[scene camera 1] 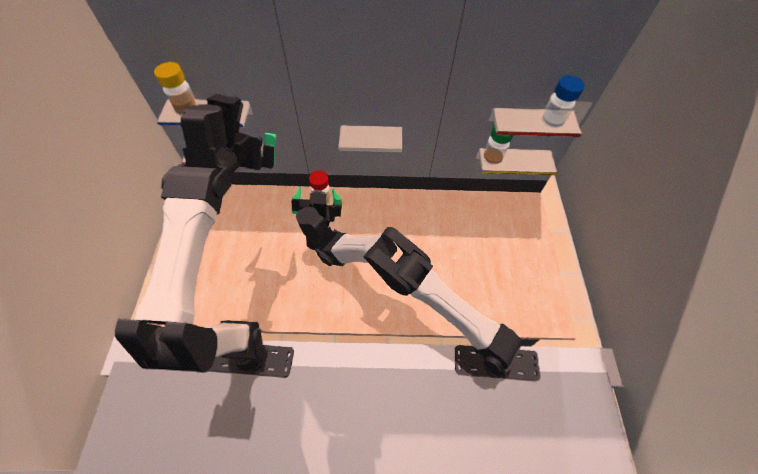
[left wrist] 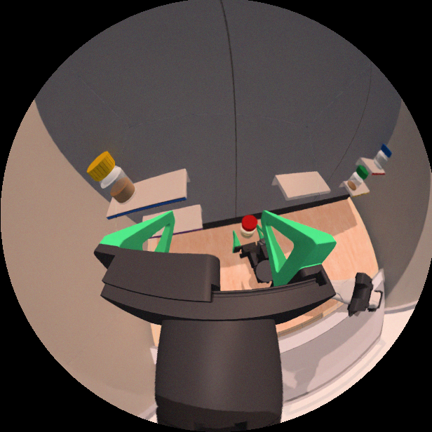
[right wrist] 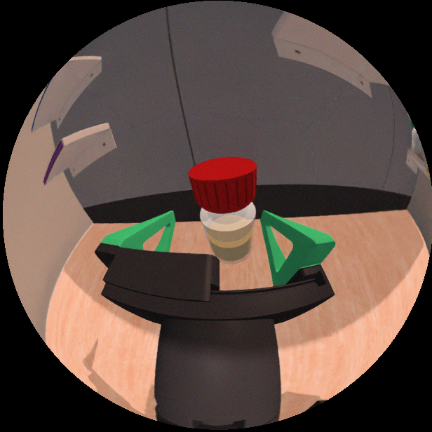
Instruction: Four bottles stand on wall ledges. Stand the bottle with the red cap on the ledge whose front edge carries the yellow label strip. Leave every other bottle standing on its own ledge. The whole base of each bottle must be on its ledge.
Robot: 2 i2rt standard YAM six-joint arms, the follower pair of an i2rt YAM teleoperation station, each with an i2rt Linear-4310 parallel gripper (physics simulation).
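Seen in the pictures: left gripper, between the fingertips: (scene camera 1: 252,132); right gripper, between the fingertips: (scene camera 1: 316,188); left arm's base, origin of its link: (scene camera 1: 251,359); right arm's base, origin of its link: (scene camera 1: 495,363).
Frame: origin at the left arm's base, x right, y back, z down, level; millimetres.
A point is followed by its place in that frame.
The red-capped bottle (scene camera 1: 319,181) {x 101, y -490, z -83 mm} (left wrist: 248,226) (right wrist: 229,220) appears to stand roughly upright on the wooden table top near the back wall. My right gripper (scene camera 1: 316,197) {x 85, y -504, z -30 mm} (right wrist: 217,215) is open, with its green fingers on either side of the bottle, apart from it in the right wrist view. The yellow-strip ledge (scene camera 1: 528,160) {x 674, y -545, z -169 mm} (left wrist: 362,188) is at the right, low on the wall. The green-capped bottle (scene camera 1: 496,149) {x 569, y -521, z -226 mm} (left wrist: 357,178) stands at its left end, partly hidden by the ledge above. My left gripper (scene camera 1: 269,147) (left wrist: 217,215) is open and empty, high at the left.
The blue-capped bottle (scene camera 1: 560,106) {x 672, y -523, z -371 mm} stands on the red-strip ledge (scene camera 1: 519,121) {x 602, y -536, z -309 mm}. The yellow-capped bottle (scene camera 1: 177,92) {x -185, y -483, z -373 mm} (left wrist: 117,182) stands on the blue-strip ledge (left wrist: 162,189). A purple-strip ledge (left wrist: 187,218) (right wrist: 90,145) lies below it. A plain ledge (scene camera 1: 370,138) {x 245, y -516, z -239 mm} is at the middle.
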